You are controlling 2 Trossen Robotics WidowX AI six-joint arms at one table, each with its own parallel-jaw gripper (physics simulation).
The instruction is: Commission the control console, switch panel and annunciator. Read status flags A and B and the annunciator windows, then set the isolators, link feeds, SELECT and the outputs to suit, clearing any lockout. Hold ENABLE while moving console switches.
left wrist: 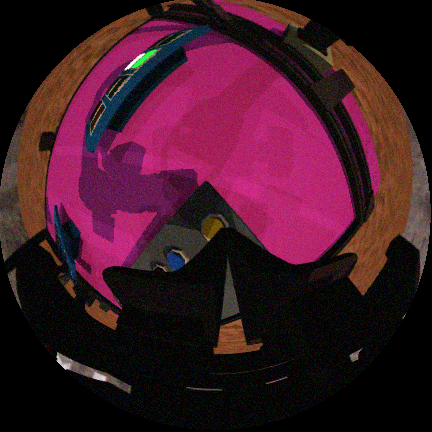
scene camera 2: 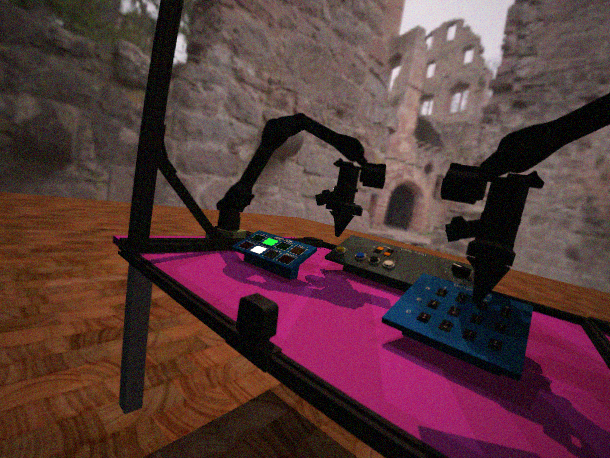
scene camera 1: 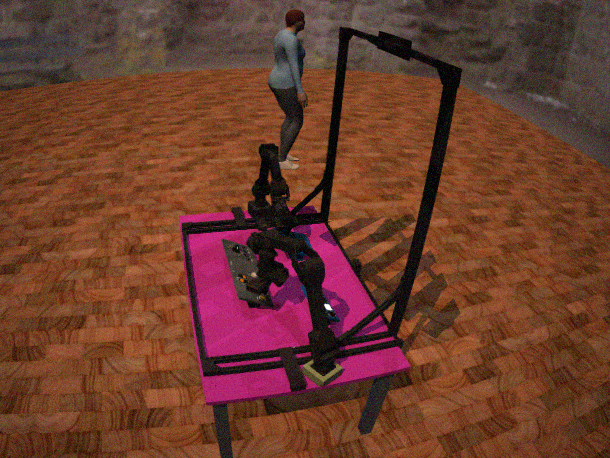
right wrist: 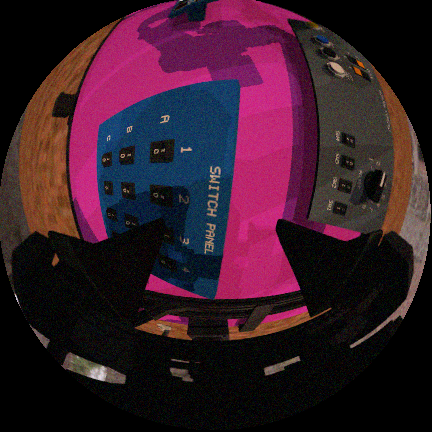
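Pixels of known places: left gripper, fingertip midpoint: (left wrist: 225,232) (scene camera 2: 337,236) (scene camera 1: 265,294); right gripper, fingertip midpoint: (left wrist: 75,275) (scene camera 2: 478,297) (right wrist: 221,224); left arm's base, origin of the base link: (scene camera 2: 227,228) (scene camera 1: 323,366); right arm's base, origin of the base link: (scene camera 1: 260,204) (right wrist: 209,339).
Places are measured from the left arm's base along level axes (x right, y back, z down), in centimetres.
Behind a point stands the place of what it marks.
Observation:
The grey console (scene camera 2: 425,266) @(x 13.4, y -61.8, z -3.2 cm) (right wrist: 345,105) @(x 16.1, y -58.8, z -1.5 cm) has a yellow button (scene camera 2: 340,249) @(x 7.2, y -39.3, z -2.1 cm) (left wrist: 212,227) @(x 6.7, y -39.1, z -2.3 cm), a blue button (scene camera 2: 360,255) @(x 10.3, y -45.1, z -2.1 cm) (left wrist: 175,259) @(x 9.6, y -44.6, z -2.3 cm), a white button (scene camera 2: 388,263) @(x 13.9, y -52.5, z -2.1 cm) (right wrist: 336,68), two orange marks, four rocker switches and a black knob (scene camera 2: 461,270) @(x 17.7, y -69.1, z -4.7 cm) (right wrist: 374,186) @(x 17.7, y -69.2, z -4.7 cm). The blue switch panel (scene camera 2: 400,312) @(x 44.8, y -52.0, z -0.3 cm) (right wrist: 200,125) @(x 35.7, y -59.1, z -4.1 cm) has rows of black rockers. The annunciator (scene camera 2: 300,265) @(x 27.6, y -32.2, z -0.1 cm) (left wrist: 92,142) @(x 21.9, y -33.4, z -3.6 cm) shows one green window (scene camera 2: 270,242) @(x 20.9, y -22.4, z -2.3 cm) and one white window (scene camera 2: 258,249) @(x 24.0, y -20.6, z -0.6 cm). My left gripper (scene camera 2: 340,234) @(x 6.1, y -37.6, z -5.4 cm) (left wrist: 225,232) @(x 6.1, y -37.6, z -5.4 cm) is shut and empty above the console's yellow-button end. My right gripper (scene camera 2: 481,302) @(x 37.2, y -65.8, z -3.4 cm) (right wrist: 221,224) @(x 37.2, y -65.8, z -3.4 cm) is open and empty over the switch panel, partly hiding its rockers.
Black rails edge the magenta table (scene camera 1: 220,320) @(x -11.0, y -44.0, z 4.0 cm), and a tall black frame (scene camera 1: 435,165) @(x 34.1, y 4.9, z -68.3 cm) rises at its right side. A dark block (scene camera 2: 257,316) @(x 57.8, y -33.5, z -0.1 cm) stands on the near rail in scene camera 2. A person (scene camera 1: 287,62) stands on the floor beyond the table in scene camera 1.

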